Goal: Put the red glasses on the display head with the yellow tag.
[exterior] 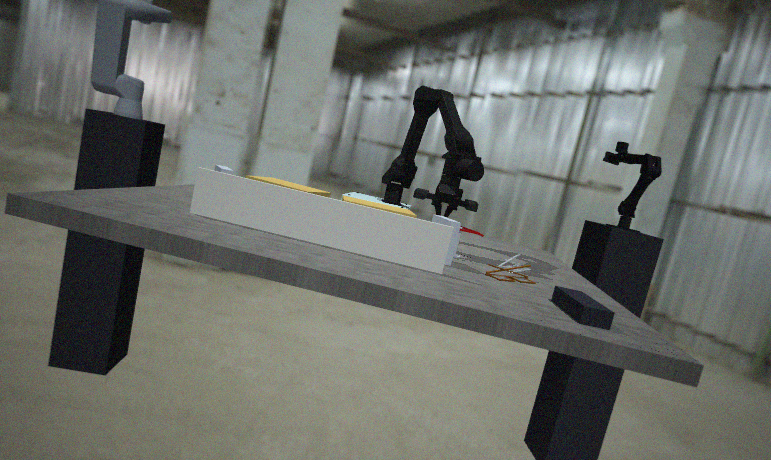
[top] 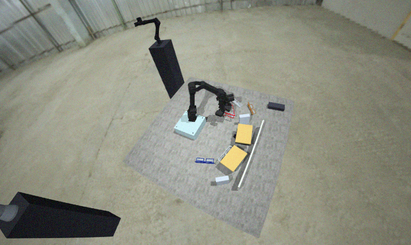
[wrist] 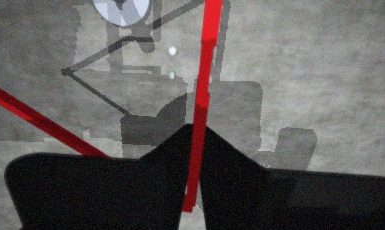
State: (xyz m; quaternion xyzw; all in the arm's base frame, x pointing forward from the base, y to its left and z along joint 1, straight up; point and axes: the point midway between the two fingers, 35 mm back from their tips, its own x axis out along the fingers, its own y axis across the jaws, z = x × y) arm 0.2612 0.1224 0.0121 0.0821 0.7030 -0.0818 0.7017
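My gripper tip is 80 mm short of the white peg, 40 mm to the right of it and 40 mm above it. From my gripper tip the other things lie so: long white wall (340 mm to the right, 310 mm ahead, 10 mm below); dark box (500 mm ahead, 210 mm to the left, 40 mm below).
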